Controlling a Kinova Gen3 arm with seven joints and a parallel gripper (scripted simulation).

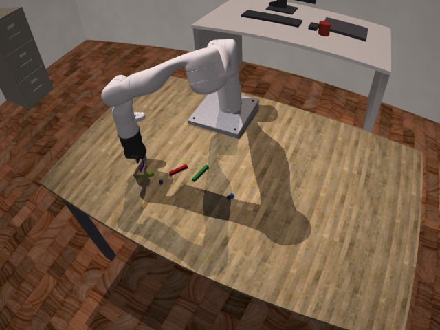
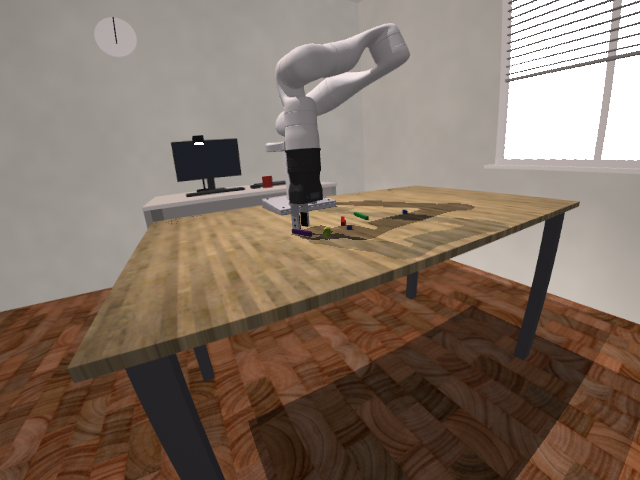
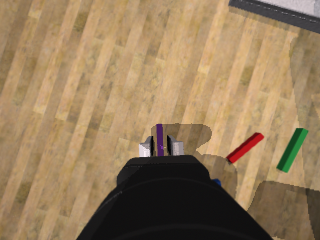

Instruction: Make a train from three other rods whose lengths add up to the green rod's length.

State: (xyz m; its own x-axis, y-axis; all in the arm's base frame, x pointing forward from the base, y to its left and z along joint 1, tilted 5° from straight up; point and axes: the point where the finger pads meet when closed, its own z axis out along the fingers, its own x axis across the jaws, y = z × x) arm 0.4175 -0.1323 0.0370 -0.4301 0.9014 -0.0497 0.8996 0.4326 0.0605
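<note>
Now: hand 30 mm above the purple rod. Also, from my hand: green rod: 220 mm to the left, 80 mm behind, 30 mm below; red rod: 140 mm to the left, 50 mm behind, 30 mm below; lime rod: 50 mm to the left, 30 mm below, 30 mm ahead.
</note>
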